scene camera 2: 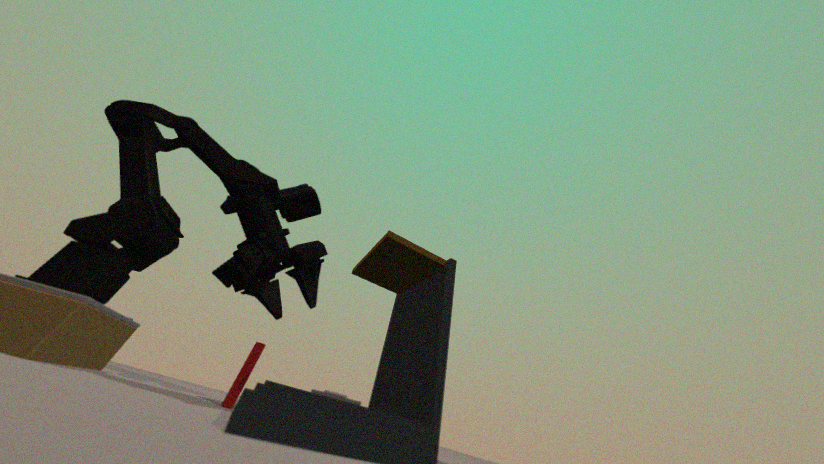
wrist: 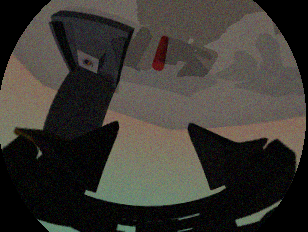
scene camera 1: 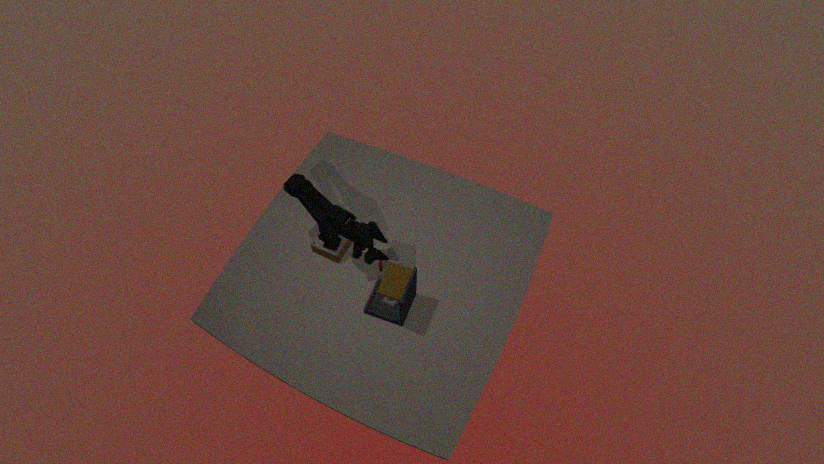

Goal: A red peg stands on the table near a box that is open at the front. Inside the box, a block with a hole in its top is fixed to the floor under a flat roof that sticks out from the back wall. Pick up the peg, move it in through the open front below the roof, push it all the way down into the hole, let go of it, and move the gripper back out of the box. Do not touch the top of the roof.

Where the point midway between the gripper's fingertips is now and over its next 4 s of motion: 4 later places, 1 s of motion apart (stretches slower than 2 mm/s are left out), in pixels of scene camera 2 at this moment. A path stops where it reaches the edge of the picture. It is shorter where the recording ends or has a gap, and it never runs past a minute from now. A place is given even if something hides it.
My gripper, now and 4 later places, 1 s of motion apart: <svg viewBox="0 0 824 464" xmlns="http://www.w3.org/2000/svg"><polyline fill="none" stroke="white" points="295,313 290,325 278,358 266,372 278,353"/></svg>
